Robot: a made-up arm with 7 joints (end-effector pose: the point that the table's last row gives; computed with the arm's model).
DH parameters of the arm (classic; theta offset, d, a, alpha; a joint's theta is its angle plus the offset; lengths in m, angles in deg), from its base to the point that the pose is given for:
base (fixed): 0 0 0 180
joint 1: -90 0.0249 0.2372 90
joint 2: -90 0.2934 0.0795 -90
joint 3: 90 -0.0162 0.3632 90
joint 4: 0 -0.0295 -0.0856 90
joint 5: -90 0.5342 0.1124 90
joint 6: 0 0.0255 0.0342 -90
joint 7: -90 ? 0.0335 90
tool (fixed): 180 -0.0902 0 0
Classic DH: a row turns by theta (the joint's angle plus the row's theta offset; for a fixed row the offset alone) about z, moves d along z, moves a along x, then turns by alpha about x.
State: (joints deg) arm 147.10 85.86 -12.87 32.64 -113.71 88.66 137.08
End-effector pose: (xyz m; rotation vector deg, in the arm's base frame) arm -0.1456 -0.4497 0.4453 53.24 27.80 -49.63
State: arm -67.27 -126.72 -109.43 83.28 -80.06 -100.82 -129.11
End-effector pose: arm -0.0664 -0.5794 -0.9668 -46.14 -71.11 -132.14
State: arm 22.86 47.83 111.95 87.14 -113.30 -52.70 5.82
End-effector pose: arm -0.7100 -0.4391 -0.2468 -26.53 -149.96 4.04
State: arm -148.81 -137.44 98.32 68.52 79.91 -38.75 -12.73
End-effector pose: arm 0.0619 -1.0757 0.6441 -29.99 -118.41 69.91
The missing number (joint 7, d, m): 0.229
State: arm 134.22 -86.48 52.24 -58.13 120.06 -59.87 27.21
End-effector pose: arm 0.1556 0.0645 -0.5244 64.72 123.67 106.82
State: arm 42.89 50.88 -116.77 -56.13 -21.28 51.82 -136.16
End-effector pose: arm -0.2413 0.1390 0.0912 30.04 45.12 -68.58
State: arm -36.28 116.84 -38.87 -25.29 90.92 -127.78 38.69
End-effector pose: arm -0.3844 0.5183 0.1480 27.19 33.81 148.61
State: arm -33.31 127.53 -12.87 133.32 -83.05 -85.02 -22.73
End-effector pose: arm 0.2825 0.7946 -0.1955 -132.52 53.25 -88.46
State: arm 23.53 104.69 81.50 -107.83 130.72 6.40 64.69
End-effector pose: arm 0.0523 0.6854 -0.3308 86.37 -50.16 -132.74
